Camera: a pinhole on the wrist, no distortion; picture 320 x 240 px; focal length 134.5 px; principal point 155.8 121.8 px. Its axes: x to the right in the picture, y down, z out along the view. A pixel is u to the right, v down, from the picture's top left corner.
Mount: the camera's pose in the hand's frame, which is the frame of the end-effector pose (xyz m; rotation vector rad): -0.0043 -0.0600 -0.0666 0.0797 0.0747 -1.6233
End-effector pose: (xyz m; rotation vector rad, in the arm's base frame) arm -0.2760 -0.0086 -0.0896 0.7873 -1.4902 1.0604
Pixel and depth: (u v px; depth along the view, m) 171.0 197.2 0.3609
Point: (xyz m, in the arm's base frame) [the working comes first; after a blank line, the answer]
In the camera's frame: 0.0408 0.2023 0.3609

-0.2917 -0.3172 0.1267
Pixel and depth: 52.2 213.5 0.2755
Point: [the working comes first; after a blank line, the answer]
In the camera's frame: -0.2122 0.1878 0.2755

-0.5035 -0.1624 0.0747
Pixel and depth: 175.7 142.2 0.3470
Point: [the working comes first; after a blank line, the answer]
In the camera's frame: 0.0513 0.0526 0.3470

-0.2568 -0.3142 -0.0198
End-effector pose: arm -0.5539 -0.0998 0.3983 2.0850 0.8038 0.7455
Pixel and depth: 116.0 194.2 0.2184
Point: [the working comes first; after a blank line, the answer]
In the camera's frame: -0.0646 0.1176 0.2184

-0.3750 -0.0721 0.3225
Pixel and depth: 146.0 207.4 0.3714
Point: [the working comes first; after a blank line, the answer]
In the camera's frame: -0.0271 0.2364 0.3714

-0.2122 -0.0225 0.2227
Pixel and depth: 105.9 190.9 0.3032
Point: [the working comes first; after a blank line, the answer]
In the camera's frame: -0.1125 0.1558 0.3032

-0.2747 -0.1007 0.3145
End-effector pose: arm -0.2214 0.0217 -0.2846 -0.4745 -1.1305 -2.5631
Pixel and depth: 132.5 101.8 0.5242
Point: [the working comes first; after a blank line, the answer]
In the camera's frame: -0.0908 -0.0779 0.5242

-0.0736 0.3919 -0.0335
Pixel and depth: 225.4 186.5 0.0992
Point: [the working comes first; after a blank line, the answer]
In the camera's frame: 0.0513 0.0477 0.0992

-0.3016 0.1162 -0.3312
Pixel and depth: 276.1 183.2 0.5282
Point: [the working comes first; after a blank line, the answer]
In the camera's frame: 0.4724 0.2411 0.5282

-0.5714 0.6870 -0.3235
